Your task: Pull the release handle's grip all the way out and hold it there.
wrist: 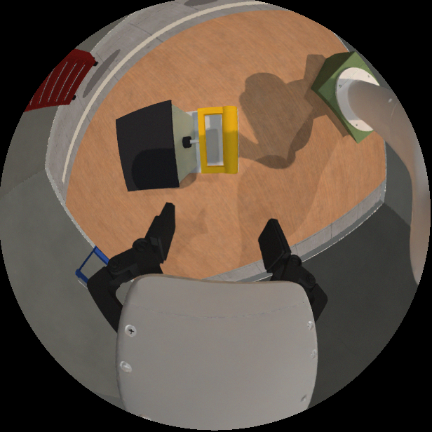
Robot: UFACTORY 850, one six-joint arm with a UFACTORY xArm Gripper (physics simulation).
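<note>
The release handle's yellow grip is a rectangular frame in the upper middle of the wrist view. A short rod with a black collar joins it to a pale housing with a black top, to the left of the grip. Part of a light grey base plate shows through and beside the grip. My gripper is open and empty, its two black fingers wide apart. In the view the fingers lie below the housing and the grip, and they touch neither.
The housing stands on a wooden table top. The robot's green base block is at the upper right, with the pale arm curving down the right edge. A red cabinet is at the upper left, and a blue frame at the lower left.
</note>
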